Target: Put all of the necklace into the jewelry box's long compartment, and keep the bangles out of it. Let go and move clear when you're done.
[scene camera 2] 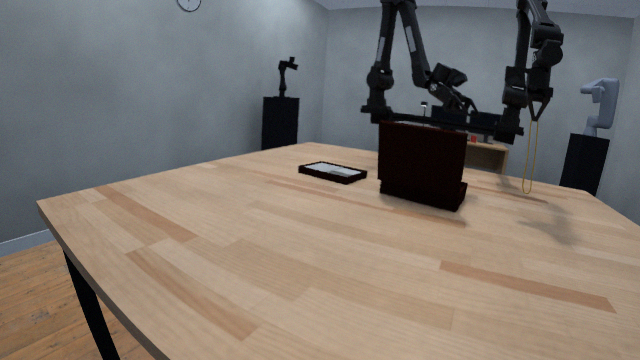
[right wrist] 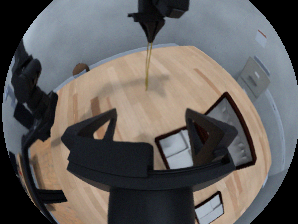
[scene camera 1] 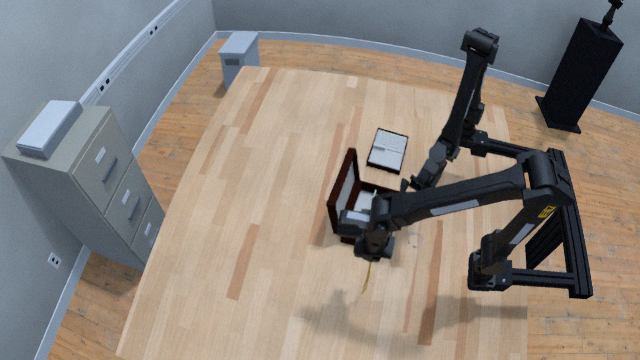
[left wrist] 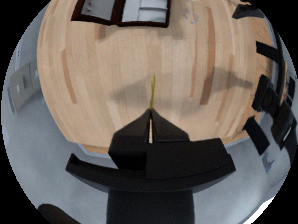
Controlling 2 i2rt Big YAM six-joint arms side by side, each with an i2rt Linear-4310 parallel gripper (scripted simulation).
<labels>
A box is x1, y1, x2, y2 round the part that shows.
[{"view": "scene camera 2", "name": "left gripper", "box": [525, 68, 553, 121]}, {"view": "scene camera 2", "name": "shallow dark-rimmed tray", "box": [298, 161, 367, 184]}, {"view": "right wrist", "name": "right gripper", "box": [61, 108, 237, 223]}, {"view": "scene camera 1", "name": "left gripper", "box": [353, 235, 395, 261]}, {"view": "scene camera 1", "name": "shallow dark-rimmed tray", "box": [366, 128, 408, 174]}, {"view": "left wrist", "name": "left gripper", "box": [65, 108, 236, 223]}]
</labels>
